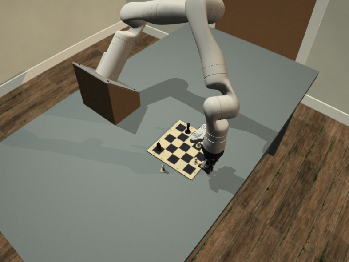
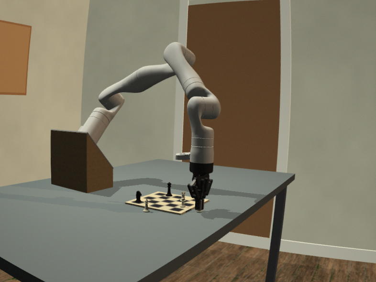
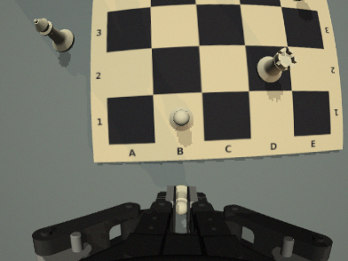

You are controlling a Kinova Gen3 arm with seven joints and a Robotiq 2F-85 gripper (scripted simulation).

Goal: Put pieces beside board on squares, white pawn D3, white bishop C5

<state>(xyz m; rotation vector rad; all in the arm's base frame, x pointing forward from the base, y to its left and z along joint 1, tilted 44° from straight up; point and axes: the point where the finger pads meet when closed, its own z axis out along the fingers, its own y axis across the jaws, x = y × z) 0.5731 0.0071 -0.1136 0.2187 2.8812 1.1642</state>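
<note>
Now: hand 140 mm past the small chessboard, 50 mm to the right of it and 20 mm above it. Also, from my hand: black knight: 220 mm behind, 20 mm to the right.
</note>
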